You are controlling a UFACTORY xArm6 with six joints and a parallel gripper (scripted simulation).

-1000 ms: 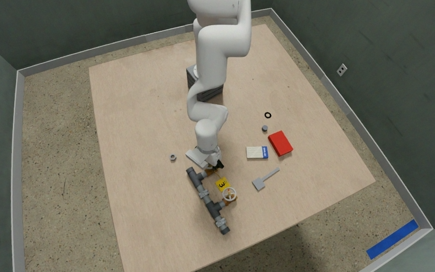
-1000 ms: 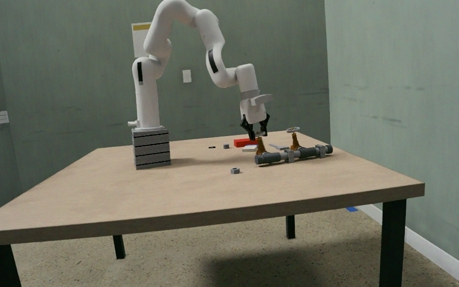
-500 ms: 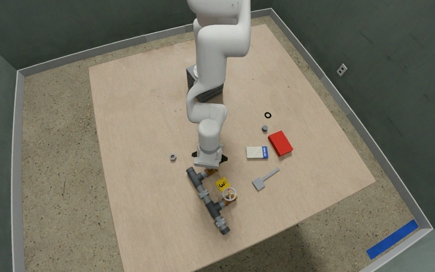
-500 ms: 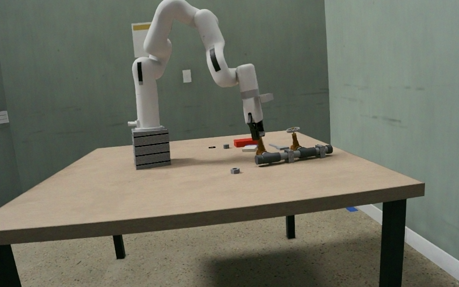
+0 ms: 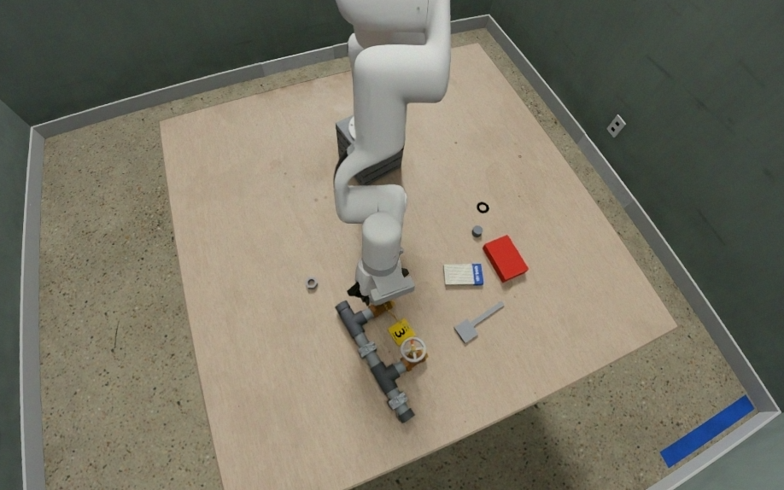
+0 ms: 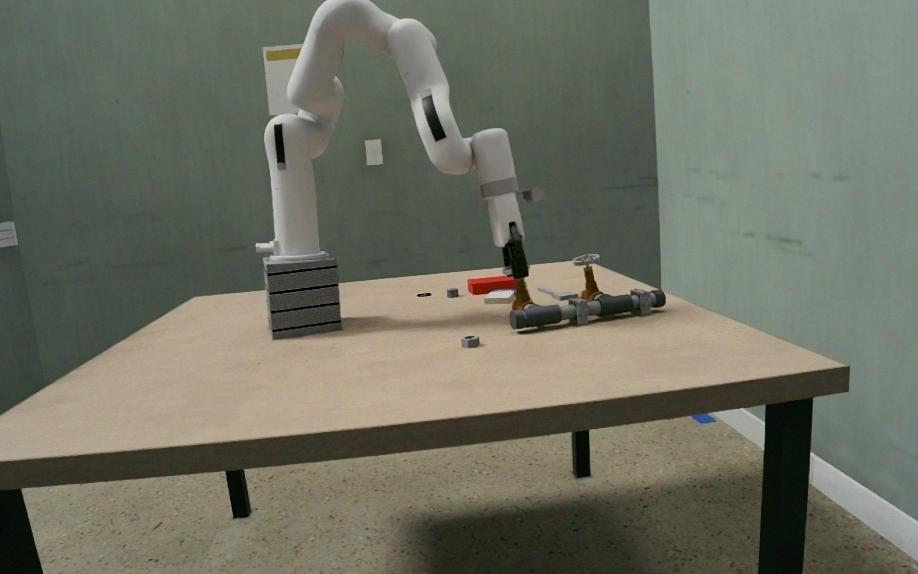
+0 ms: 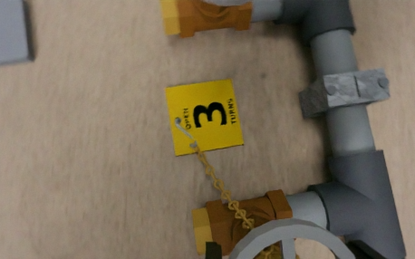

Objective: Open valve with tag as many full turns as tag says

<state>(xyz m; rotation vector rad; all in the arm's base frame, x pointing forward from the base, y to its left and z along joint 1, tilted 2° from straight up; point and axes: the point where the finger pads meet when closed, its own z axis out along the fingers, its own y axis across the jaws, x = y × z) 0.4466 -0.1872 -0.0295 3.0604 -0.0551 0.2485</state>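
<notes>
The yellow tag lies 9 cm ahead of my hand, 4 cm to the left of it and 11 cm below it. Round my hand: grey scraper (16 cm ahead, 22 cm to the left, 11 cm below); then white card (3 cm ahead, 26 cm to the left, 10 cm below); then red block (4 cm ahead, 39 cm to the left, 10 cm below).
</notes>
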